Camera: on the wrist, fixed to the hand. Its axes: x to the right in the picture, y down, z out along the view.
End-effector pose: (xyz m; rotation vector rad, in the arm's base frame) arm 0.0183 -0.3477 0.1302 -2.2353 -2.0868 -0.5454
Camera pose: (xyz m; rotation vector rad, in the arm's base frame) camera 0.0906 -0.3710 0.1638 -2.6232 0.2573 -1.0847
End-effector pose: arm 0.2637 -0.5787 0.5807 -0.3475 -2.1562 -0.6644
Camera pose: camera 0.3201 -0.5254 0.6102 -1.6307 -0.7803 -0.1619
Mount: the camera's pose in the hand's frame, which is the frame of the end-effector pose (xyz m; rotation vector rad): -0.0105 0.0797 -0.0210 -0.4072 0.4748 1.5697
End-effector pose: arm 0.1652 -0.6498 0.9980 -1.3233 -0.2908 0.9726
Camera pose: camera 0.1391 -0.6768 0.9239 -2.0844 1.1630 1.8287
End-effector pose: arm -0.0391 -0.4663 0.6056 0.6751 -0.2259 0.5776
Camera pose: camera -0.0929 -0.4069 0.6273 -0.1941 -0.3912 2.0877
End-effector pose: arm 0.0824 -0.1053 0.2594 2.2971 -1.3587 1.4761
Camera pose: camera 0.0096 -0.1360 0.2336 -0.2410 2.6847 -1.2911
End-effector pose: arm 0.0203 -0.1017 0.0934 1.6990 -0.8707 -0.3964
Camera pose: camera -0.0004 -0.0874 0.1726 0.3483 -1.3338 0.8099
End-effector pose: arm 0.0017 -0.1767 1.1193 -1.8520 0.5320 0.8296
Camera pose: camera -0.0530 -0.2283 1.0839 1.5365 -2.1409 -1.3449
